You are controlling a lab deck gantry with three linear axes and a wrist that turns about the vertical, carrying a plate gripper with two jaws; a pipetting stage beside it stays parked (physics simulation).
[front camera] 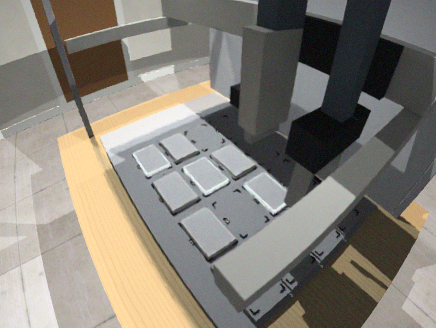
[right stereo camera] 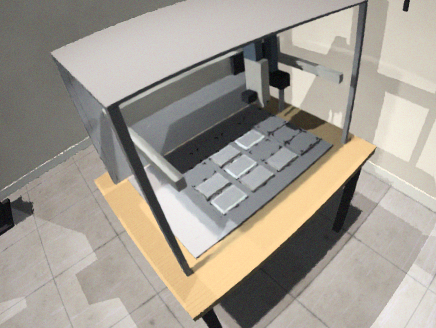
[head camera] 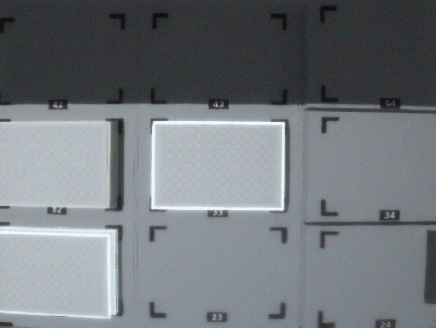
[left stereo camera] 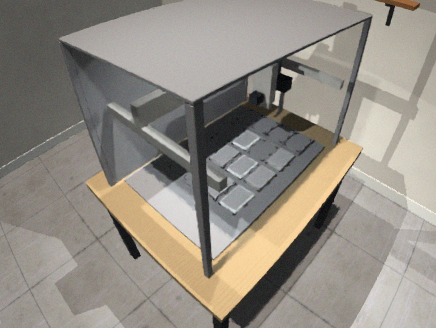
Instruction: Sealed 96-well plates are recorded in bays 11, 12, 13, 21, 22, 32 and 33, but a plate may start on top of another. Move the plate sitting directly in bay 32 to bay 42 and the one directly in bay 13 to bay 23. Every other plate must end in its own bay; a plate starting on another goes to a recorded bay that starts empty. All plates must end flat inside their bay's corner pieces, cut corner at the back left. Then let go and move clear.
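Note:
A plate is in bay 32 and a plate in bay 13. Other plates sit in bay 33, bay 22, bay 12, bay 11 and bay 21. I see no clear stack. Bay 42 and bay 23 hold no plate. My gripper hangs above the deck's right side, apart from the plates, with no plate visible below it. Its jaw gap is unclear; one jaw is hidden.
The parked pipetting stage hangs left of the gripper in the front view. A grey rail crosses the front view and hides part of the deck. Bays 43, 44 and 34 hold no plate. Enclosure posts stand at the corners.

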